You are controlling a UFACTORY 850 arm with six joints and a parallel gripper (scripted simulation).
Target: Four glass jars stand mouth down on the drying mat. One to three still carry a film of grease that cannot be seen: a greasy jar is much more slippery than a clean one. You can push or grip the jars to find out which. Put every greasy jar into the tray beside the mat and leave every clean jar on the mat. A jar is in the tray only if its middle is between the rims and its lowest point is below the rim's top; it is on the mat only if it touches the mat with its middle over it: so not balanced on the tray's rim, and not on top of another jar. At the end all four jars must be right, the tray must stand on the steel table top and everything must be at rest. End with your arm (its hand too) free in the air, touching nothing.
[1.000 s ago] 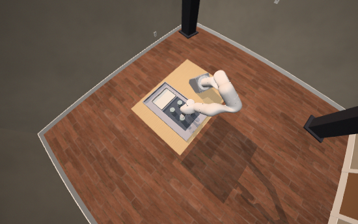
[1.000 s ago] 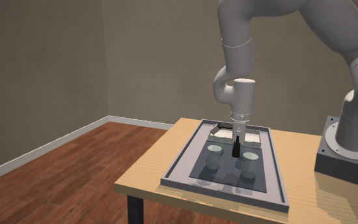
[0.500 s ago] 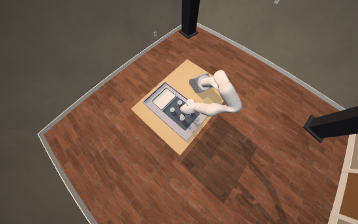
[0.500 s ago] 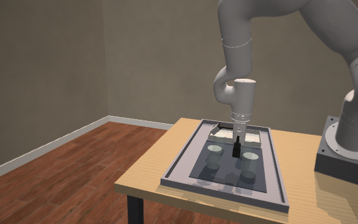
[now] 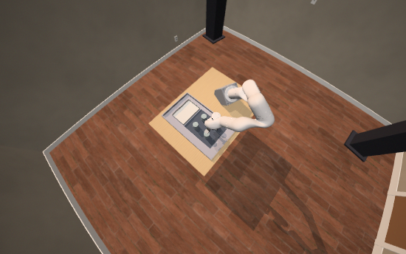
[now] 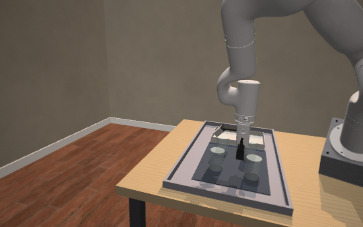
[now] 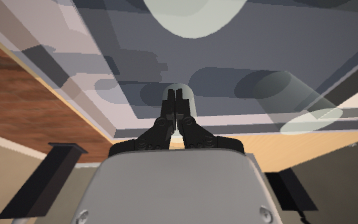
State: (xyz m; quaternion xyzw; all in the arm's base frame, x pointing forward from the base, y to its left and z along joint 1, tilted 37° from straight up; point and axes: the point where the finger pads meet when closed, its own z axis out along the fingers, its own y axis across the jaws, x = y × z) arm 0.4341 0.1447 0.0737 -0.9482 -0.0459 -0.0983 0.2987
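Now: hand 90 mm to the left of the dark drying mat, 90 mm above it and 40 mm short of it. From my hand the other things lie so: cream tray (410 mm to the right, 90 mm below, 90 mm ahead).
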